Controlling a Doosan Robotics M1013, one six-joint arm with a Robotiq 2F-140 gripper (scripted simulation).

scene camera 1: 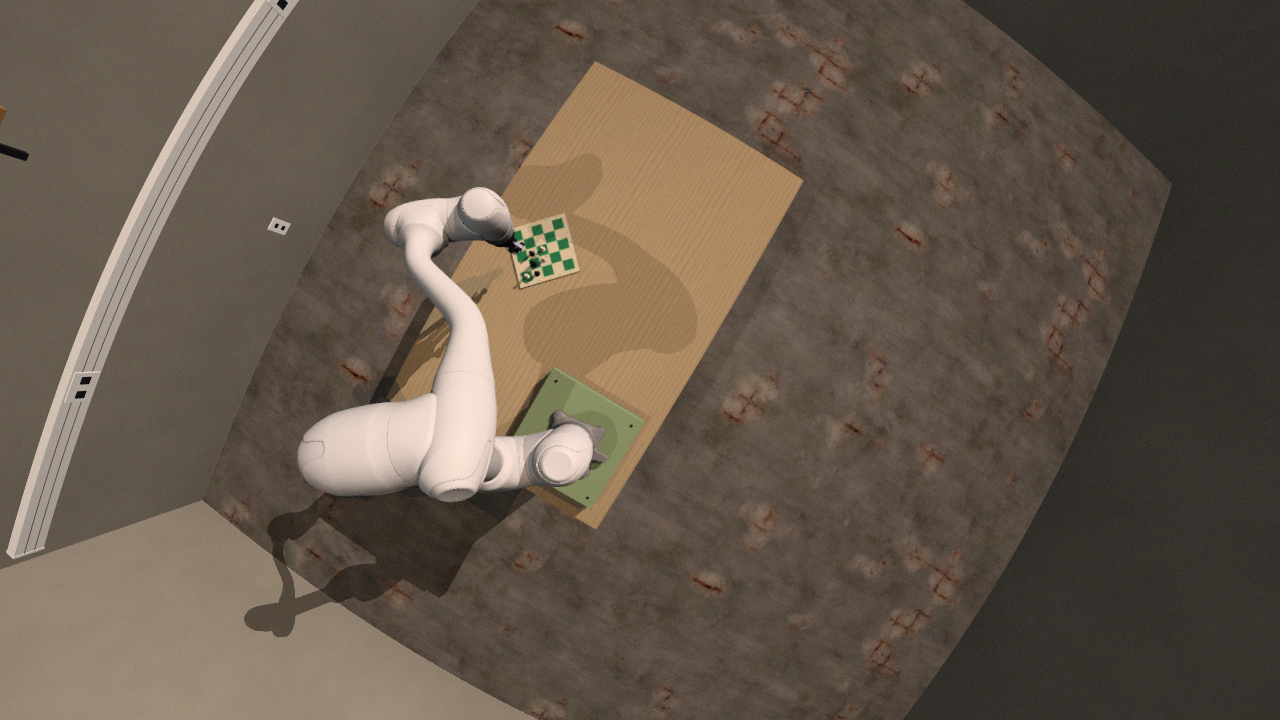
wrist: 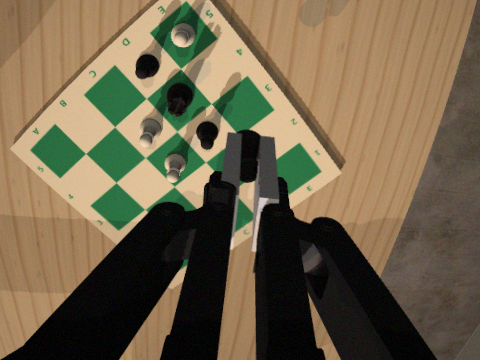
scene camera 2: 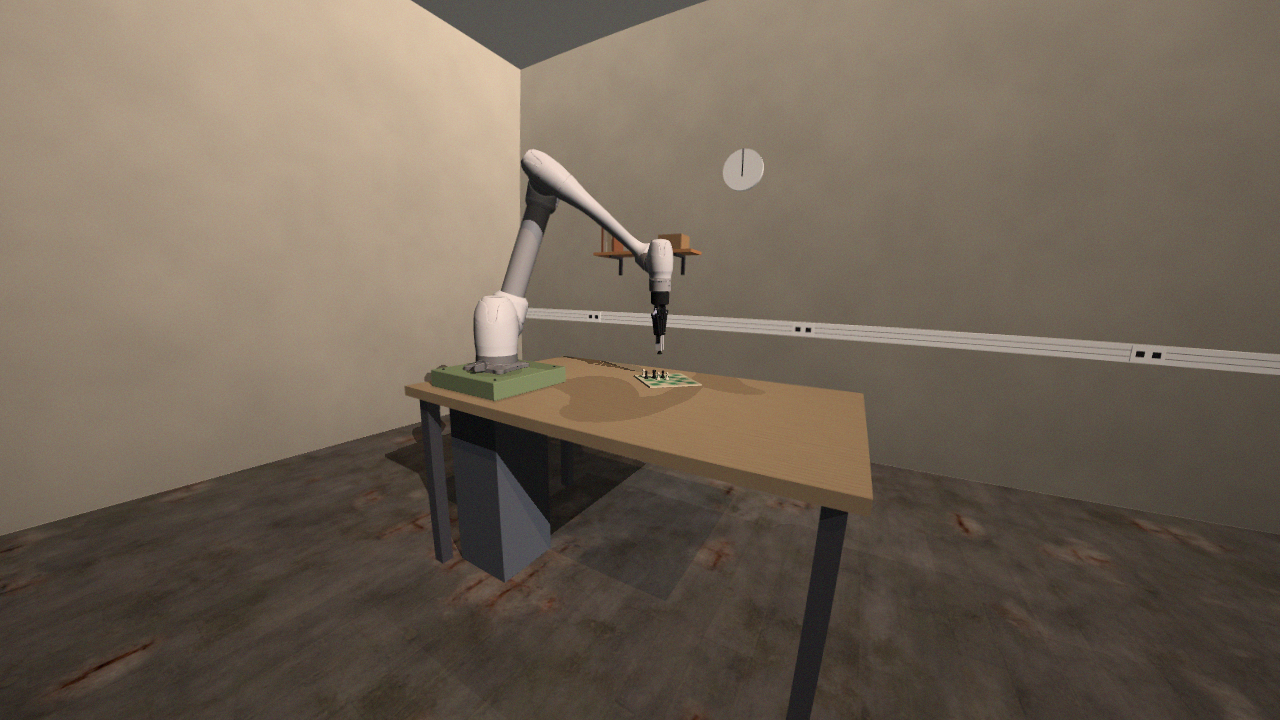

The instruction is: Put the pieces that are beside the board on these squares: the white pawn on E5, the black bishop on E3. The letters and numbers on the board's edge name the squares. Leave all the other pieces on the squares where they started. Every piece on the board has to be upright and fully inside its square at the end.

Scene:
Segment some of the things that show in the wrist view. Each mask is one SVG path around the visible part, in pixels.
My gripper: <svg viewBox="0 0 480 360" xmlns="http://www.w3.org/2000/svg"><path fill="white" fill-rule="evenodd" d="M260 136L257 177L254 181L252 252L256 252L253 273L255 273L256 360L326 360L322 348L317 348L308 294L341 360L437 360L343 226L338 221L328 217L317 217L310 224L294 216L294 212L290 208L287 182L282 177L278 177L275 137ZM242 134L227 133L222 171L213 172L210 175L209 182L205 184L202 207L196 210L185 211L182 205L175 202L162 202L155 205L53 312L22 347L1 360L119 360L182 267L184 260L187 259L189 260L171 332L165 338L160 360L217 360L230 249L233 249L239 200Z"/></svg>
A black bishop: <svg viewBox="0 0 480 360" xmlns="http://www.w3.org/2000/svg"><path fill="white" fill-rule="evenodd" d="M246 129L237 132L242 133L240 180L245 183L251 183L257 177L257 153L260 134Z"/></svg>

